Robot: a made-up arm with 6 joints.
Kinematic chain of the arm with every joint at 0, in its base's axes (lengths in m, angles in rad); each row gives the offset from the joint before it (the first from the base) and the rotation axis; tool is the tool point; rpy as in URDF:
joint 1: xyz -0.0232 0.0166 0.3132 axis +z
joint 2: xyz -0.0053 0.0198 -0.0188 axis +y
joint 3: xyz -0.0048 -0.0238 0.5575 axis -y
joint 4: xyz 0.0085 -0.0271 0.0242 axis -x
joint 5: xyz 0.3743 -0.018 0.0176 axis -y
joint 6: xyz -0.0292 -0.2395 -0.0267 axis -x
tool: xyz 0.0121 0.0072 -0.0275 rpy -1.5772 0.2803 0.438
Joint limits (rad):
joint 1: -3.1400..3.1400
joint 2: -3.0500..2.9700
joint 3: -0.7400..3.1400
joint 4: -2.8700..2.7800
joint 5: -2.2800..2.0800
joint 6: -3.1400..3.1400
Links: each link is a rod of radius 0.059 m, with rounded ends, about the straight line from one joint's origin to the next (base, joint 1, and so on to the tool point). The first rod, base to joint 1, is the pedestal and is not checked.
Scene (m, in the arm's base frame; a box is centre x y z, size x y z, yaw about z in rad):
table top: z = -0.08
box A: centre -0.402 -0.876 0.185 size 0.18 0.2 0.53 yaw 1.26
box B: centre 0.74 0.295 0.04 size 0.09 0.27 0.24 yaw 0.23
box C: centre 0.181 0.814 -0.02 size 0.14 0.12 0.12 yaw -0
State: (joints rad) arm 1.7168 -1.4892 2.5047 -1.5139 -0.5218 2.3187
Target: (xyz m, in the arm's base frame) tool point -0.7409 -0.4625 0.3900
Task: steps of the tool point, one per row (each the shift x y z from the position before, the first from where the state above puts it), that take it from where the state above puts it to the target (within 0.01 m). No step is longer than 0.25 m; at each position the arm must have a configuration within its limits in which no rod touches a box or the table.
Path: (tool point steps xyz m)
1: -0.0705 0.0117 0.1796
2: -0.0691 0.0561 0.1661
3: -0.0601 0.0951 0.1429
4: -0.2023 -0.0060 -0.0758
5: -0.2024 0.0556 -0.0820
6: -0.1806 0.1158 -0.0858
7: -0.1382 0.1658 -0.0872

